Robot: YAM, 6 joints.
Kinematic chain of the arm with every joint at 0, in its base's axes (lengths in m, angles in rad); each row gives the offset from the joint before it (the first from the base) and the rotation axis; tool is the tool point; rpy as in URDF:
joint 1: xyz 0 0 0.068 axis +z
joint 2: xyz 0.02 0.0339 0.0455 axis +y
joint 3: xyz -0.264 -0.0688 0 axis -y
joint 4: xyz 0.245 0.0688 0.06 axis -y
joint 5: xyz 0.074 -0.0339 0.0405 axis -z
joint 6: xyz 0.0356 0 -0.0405 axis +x
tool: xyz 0 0 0 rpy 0 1.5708 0
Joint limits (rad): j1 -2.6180..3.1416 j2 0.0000..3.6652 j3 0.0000..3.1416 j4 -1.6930..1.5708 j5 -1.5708..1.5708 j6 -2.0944..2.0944
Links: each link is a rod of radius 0.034 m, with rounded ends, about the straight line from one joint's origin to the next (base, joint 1, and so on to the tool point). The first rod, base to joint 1, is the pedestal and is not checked.
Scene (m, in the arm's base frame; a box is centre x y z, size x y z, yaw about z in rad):
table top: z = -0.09
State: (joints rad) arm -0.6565 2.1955 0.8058 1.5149 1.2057 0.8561
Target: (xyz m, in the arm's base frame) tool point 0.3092 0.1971 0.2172
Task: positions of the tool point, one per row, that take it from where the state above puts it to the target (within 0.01 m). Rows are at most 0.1 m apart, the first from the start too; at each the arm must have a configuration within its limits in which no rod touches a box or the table.
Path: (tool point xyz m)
1: 0.3259 -0.1713 0.1296
2: 0.3610 -0.0810 0.1512
3: 0.3699 0.0157 0.1731
4: 0.3521 0.1109 0.1951
5: 0.3092 0.1971 0.2172

